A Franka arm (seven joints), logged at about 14 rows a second.
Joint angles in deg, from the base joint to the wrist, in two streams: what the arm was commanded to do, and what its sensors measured. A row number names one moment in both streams.
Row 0, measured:
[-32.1, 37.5, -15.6, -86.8, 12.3, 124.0, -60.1]
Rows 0 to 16, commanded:
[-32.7, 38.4, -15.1, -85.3, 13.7, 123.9, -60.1]
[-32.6, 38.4, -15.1, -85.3, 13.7, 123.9, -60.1]
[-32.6, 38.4, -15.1, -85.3, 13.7, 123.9, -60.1]
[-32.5, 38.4, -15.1, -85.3, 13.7, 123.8, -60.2]
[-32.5, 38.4, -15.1, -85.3, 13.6, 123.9, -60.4]
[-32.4, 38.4, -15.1, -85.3, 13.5, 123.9, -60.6]
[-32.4, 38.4, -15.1, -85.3, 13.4, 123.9, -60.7]
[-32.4, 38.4, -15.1, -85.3, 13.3, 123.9, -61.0]
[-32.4, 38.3, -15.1, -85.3, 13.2, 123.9, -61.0]
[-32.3, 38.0, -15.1, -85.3, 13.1, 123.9, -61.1]
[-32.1, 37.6, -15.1, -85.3, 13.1, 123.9, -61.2]
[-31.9, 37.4, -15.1, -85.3, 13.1, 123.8, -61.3]
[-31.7, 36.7, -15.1, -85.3, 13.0, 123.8, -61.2]
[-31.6, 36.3, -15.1, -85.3, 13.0, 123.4, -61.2]
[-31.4, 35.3, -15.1, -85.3, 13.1, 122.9, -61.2]
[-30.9, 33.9, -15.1, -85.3, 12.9, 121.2, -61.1]
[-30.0, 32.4, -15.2, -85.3, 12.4, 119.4, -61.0]
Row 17, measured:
[-31.2, 36.6, -15.2, -85.0, 12.3, 123.1, -60.3]
